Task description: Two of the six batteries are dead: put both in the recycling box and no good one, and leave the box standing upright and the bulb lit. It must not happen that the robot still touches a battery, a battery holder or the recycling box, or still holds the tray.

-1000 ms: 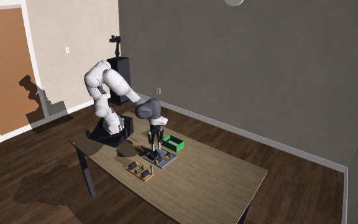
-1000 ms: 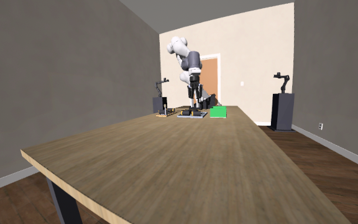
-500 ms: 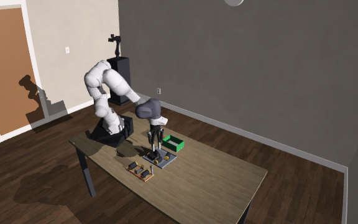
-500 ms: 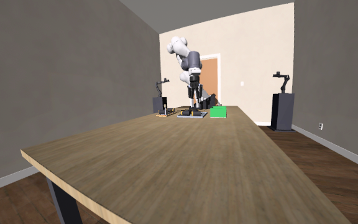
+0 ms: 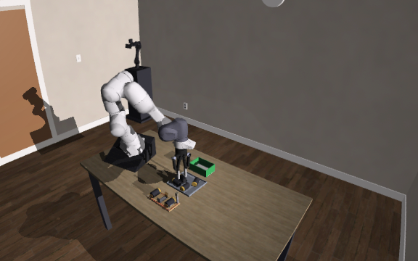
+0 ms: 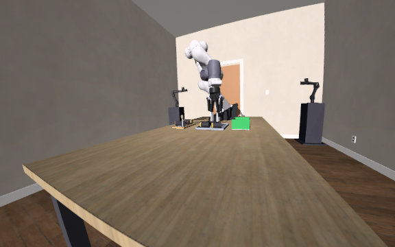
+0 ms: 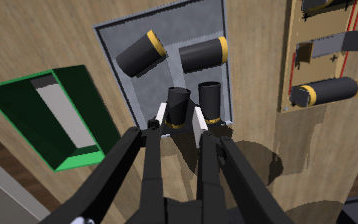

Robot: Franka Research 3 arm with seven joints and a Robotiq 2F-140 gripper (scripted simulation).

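The grey tray is 4 cm ahead of my hand, 1 cm to the right of it and 6 cm below it. Also, from my hand: green recycling box 4 cm ahead, 18 cm to the left, 5 cm below; then bulb 12 cm ahead, 20 cm to the right, 1 cm above.
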